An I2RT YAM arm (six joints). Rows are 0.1 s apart.
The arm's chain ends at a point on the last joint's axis. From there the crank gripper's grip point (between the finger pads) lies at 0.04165 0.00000 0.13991 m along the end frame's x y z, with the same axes.
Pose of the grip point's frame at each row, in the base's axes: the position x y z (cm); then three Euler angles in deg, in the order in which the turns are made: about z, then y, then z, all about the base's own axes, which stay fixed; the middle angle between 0 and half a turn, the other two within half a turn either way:
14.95, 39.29, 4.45, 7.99, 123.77, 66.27
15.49, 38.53, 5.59, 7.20, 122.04, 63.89
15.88, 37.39, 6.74, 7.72, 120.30, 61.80
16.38, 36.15, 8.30, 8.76, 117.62, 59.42
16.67, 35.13, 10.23, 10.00, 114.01, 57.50
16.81, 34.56, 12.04, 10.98, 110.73, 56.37
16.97, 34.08, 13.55, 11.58, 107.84, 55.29
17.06, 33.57, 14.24, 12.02, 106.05, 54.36
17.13, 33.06, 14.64, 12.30, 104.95, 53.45
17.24, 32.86, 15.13, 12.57, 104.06, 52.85
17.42, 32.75, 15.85, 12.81, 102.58, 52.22
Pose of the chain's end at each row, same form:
11.72, 30.51, 15.66, 7.99, 123.77, 66.27
11.70, 29.62, 16.52, 7.20, 122.04, 63.89
11.65, 28.31, 17.36, 7.72, 120.30, 61.80
11.59, 26.80, 18.43, 8.76, 117.62, 59.42
11.31, 25.37, 19.67, 10.00, 114.01, 57.50
11.03, 24.43, 20.82, 10.98, 110.73, 56.37
10.79, 23.68, 21.72, 11.58, 107.84, 55.29
10.59, 23.05, 22.02, 12.02, 106.05, 54.36
10.42, 22.52, 22.18, 12.30, 104.95, 53.45
10.36, 22.28, 22.47, 12.57, 104.06, 52.85
10.33, 22.09, 22.86, 12.81, 102.58, 52.22

